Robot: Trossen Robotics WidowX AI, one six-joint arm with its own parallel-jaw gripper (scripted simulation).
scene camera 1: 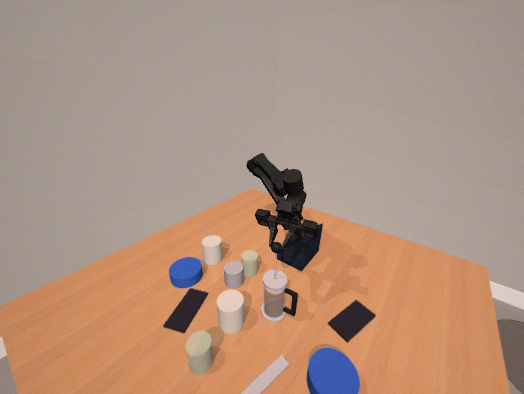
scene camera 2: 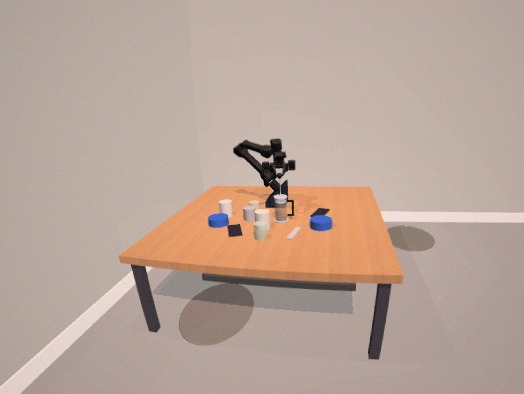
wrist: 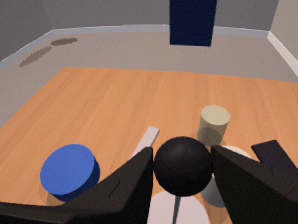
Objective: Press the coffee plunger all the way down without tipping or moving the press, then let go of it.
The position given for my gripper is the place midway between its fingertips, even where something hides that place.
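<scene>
From scene camera 1, my gripper (scene camera 1: pixel 275 248), glass coffee press (scene camera 1: pixel 273 309). From the wrist view, my gripper (wrist: pixel 181 153).
</scene>
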